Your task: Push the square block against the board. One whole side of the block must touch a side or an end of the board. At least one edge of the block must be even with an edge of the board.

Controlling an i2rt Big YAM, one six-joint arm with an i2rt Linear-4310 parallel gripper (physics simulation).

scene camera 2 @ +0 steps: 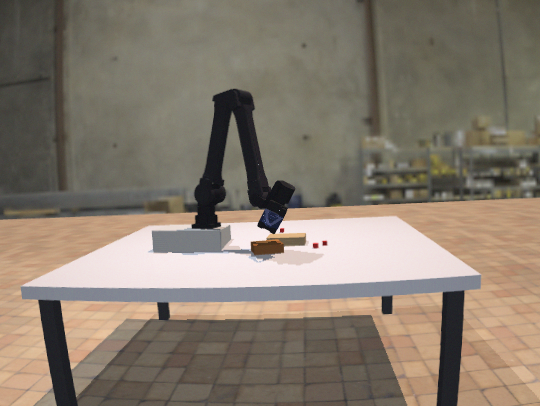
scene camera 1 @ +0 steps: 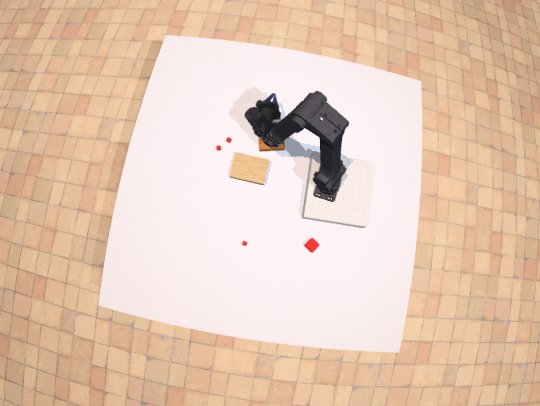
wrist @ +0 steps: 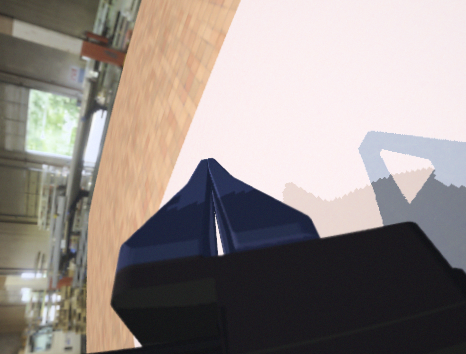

My gripper is shut and holds nothing. Also in view: a light wooden board.
